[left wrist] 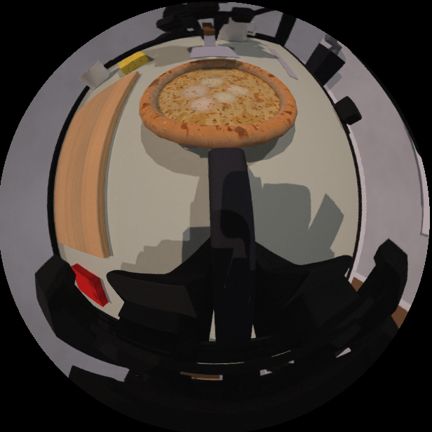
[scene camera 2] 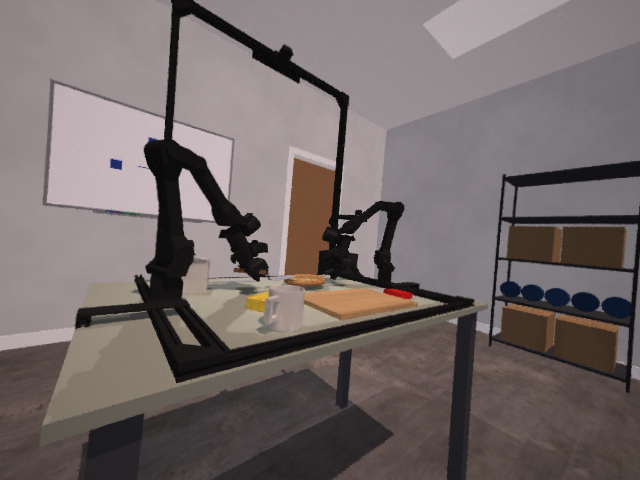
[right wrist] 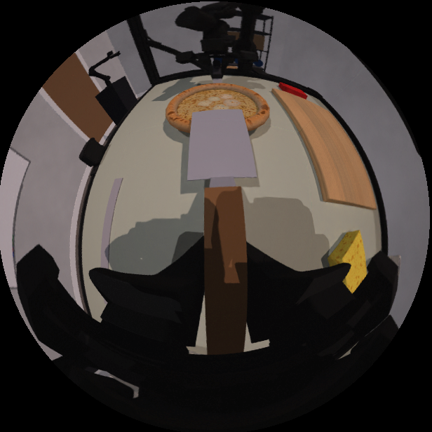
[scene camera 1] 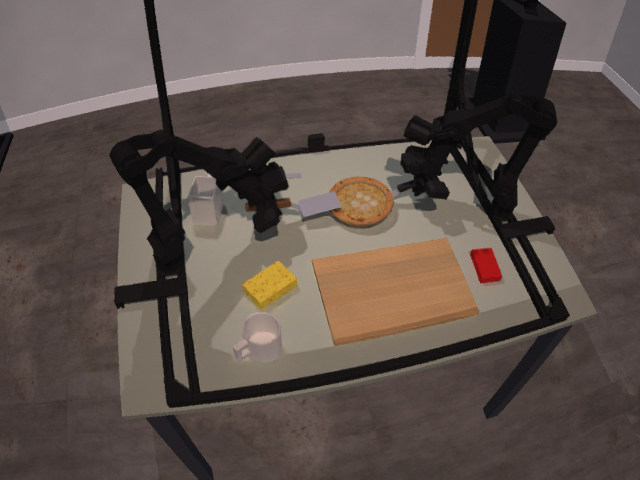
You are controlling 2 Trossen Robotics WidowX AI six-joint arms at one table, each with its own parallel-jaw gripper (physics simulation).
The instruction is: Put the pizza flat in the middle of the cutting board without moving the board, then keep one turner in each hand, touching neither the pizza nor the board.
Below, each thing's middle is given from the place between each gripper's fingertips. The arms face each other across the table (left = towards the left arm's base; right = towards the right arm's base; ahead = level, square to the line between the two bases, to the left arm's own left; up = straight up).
Right now my left hand is 60 mm to the left of the black-handled turner [left wrist: 232, 236] and 30 mm below it. From my left hand the other things lie so: pizza [scene camera 1: 365, 201] (160 mm to the right); then wooden cutting board [scene camera 1: 370, 294] (280 mm ahead, 140 mm to the right, 20 mm below); then brown-handled turner [scene camera 1: 329, 201] (340 mm to the right, 30 mm above).
Now: right hand 30 mm to the right of the brown-handled turner and 20 mm below it. The rest, counted from my right hand: pizza 220 mm to the left, 10 mm below; white container [scene camera 1: 205, 199] 190 mm to the right, 70 mm behind, 20 mm above; thin pale strip [right wrist: 104, 253] 170 mm behind, 30 mm below, 20 mm to the right.
